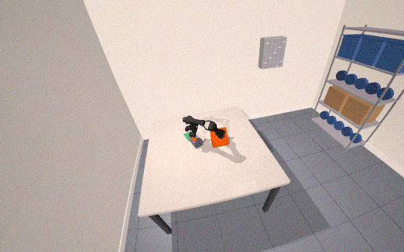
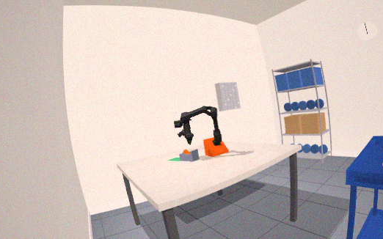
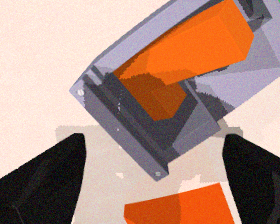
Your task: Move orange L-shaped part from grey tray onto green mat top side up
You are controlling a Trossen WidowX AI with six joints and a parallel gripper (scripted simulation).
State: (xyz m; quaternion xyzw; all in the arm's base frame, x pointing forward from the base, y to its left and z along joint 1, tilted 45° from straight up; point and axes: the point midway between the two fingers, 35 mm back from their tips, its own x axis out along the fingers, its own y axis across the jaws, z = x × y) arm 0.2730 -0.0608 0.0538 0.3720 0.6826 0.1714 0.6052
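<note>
My gripper tip is now 10 mm past the orange L-shaped part, 20 mm to the left of it and 100 mm above it. Also, from my gripper tip: green mat 60 mm ahead, 180 mm to the right, 160 mm below.
</note>
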